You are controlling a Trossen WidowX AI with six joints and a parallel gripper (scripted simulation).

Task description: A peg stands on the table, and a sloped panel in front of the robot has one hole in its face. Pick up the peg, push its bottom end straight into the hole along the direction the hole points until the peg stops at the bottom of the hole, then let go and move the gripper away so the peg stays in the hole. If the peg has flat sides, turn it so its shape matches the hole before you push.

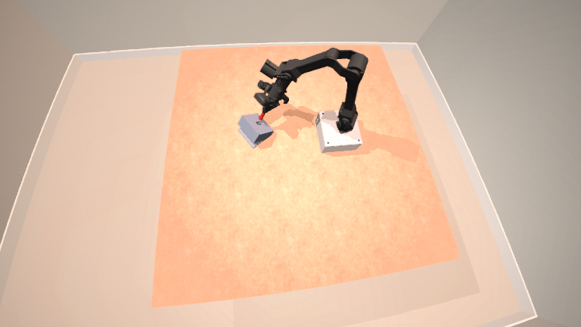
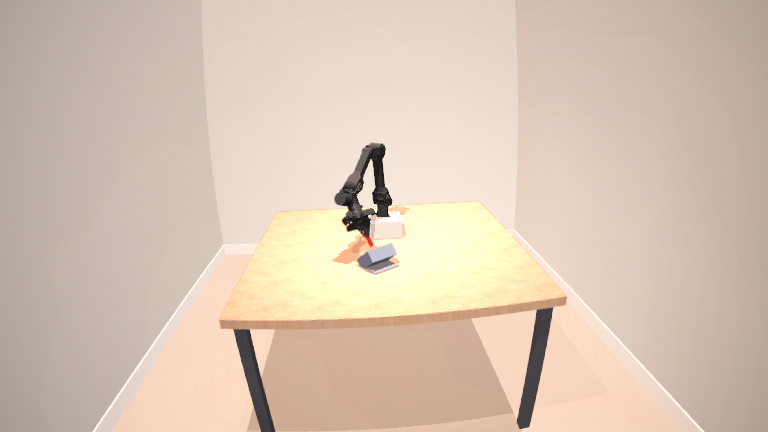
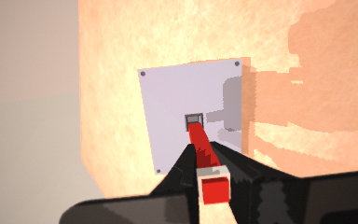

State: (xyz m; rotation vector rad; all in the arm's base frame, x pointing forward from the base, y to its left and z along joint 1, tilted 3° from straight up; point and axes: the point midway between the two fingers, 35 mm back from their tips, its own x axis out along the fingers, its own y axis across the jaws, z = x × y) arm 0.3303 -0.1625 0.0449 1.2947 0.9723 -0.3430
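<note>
My gripper tip is now 7 cm above the grey sloped panel, 5 cm short of it and 2 cm to the right of it. Round my gripper tip: red peg (1 cm behind, 1 cm above).
</note>
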